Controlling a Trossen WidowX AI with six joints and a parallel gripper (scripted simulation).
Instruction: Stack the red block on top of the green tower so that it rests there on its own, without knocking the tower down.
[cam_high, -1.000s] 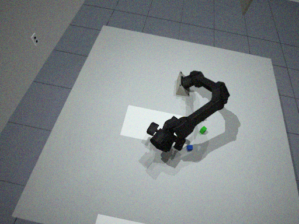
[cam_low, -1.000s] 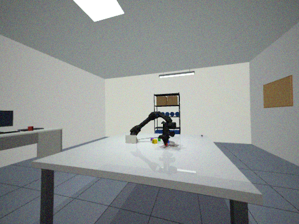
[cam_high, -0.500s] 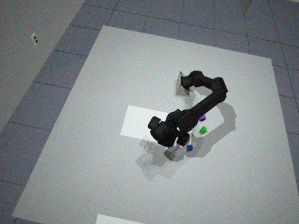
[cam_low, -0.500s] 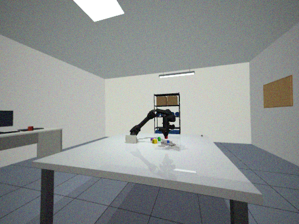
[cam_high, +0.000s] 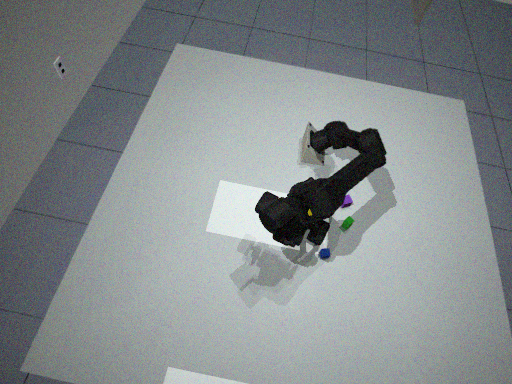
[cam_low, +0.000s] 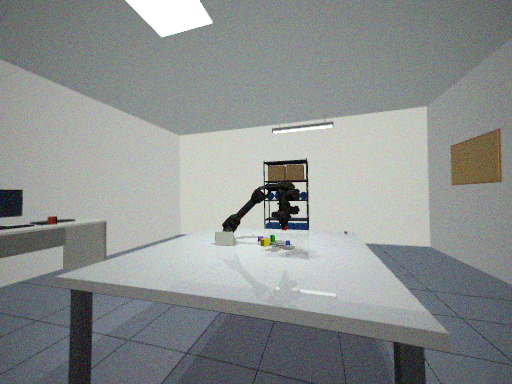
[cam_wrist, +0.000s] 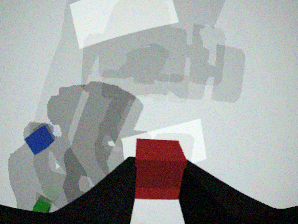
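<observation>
Now: gripper tip 180 mm past the purple block, 210 mm to the right of it and 110 mm above it. The rest, counted from my gripper tip: blue block 10 mm ahead, 140 mm to the left, 110 mm below; red block right at my gripper tip; yellow block 130 mm behind, 100 mm to the left, 100 mm below.
</observation>
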